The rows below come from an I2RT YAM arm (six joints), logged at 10 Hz.
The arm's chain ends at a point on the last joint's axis. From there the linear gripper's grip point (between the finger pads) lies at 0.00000 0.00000 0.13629 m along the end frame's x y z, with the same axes.
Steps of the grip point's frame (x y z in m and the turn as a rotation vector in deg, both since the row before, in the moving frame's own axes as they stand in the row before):
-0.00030, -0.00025, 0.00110, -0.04, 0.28, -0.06
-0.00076, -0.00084, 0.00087, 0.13, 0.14, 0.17
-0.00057, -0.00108, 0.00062, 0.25, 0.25, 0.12
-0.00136, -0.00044, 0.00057, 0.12, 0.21, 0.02
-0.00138, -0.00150, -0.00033, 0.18, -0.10, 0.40
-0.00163, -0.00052, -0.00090, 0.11, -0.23, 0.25
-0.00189, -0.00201, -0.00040, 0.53, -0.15, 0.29
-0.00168, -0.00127, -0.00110, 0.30, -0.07, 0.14
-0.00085, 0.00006, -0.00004, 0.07, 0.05, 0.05
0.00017, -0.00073, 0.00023, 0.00, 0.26, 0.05
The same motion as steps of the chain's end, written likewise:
-0.00097, -0.00034, 0.00110, -0.04, 0.28, -0.06
-0.00109, -0.00053, 0.00087, 0.13, 0.14, 0.17
-0.00117, -0.00049, 0.00062, 0.25, 0.25, 0.12
-0.00186, -0.00015, 0.00057, 0.12, 0.21, 0.02
-0.00114, -0.00107, -0.00033, 0.18, -0.10, 0.40
-0.00108, -0.00026, -0.00090, 0.11, -0.23, 0.25
-0.00154, -0.00075, -0.00039, 0.53, -0.15, 0.29
-0.00151, -0.00056, -0.00110, 0.30, -0.07, 0.14
-0.00097, 0.00023, -0.00004, 0.07, 0.05, 0.05
-0.00045, -0.00073, 0.00023, 0.00, 0.26, 0.05

